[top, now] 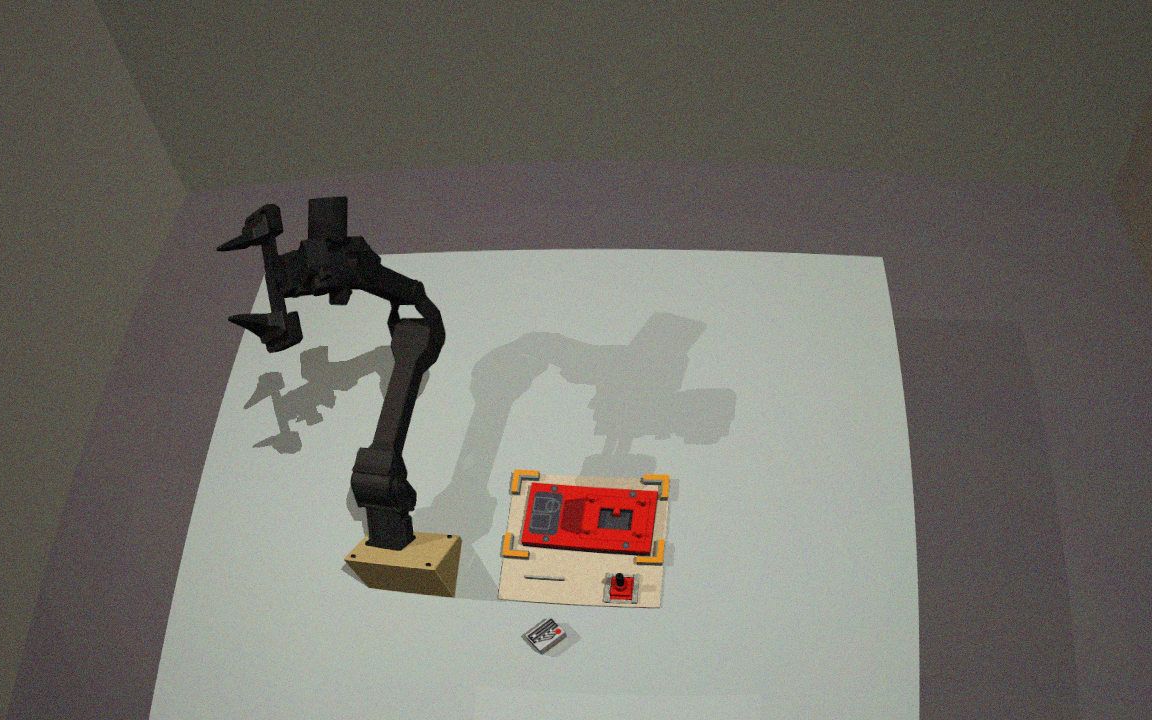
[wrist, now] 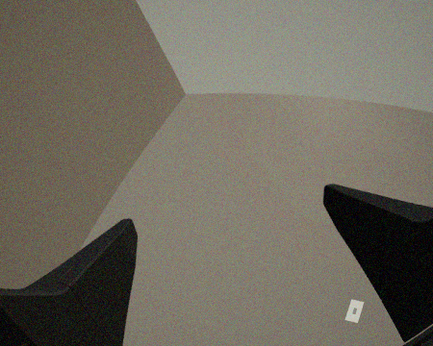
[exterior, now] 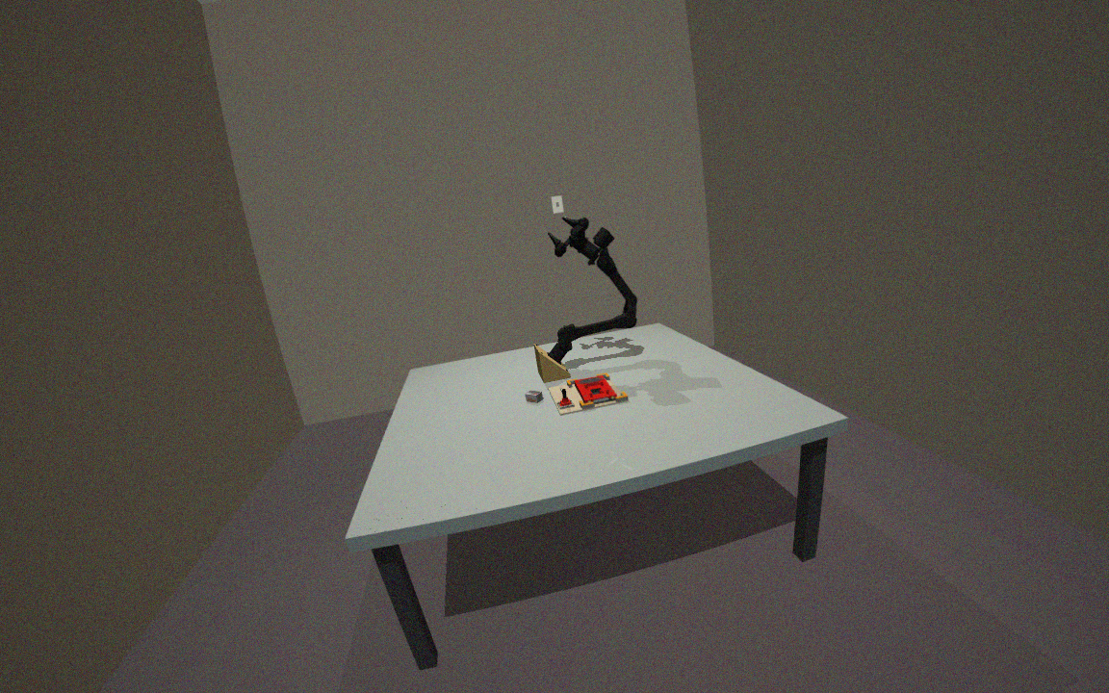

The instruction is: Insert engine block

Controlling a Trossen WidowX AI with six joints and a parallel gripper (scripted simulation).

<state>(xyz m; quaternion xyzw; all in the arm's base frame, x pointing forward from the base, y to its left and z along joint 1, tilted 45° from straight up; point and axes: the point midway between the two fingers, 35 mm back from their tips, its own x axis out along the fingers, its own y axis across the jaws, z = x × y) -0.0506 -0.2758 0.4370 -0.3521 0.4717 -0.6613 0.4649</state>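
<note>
My gripper tip is 37 cm short of the grey engine block, 19 cm to the left of it and 57 cm above it.
</note>
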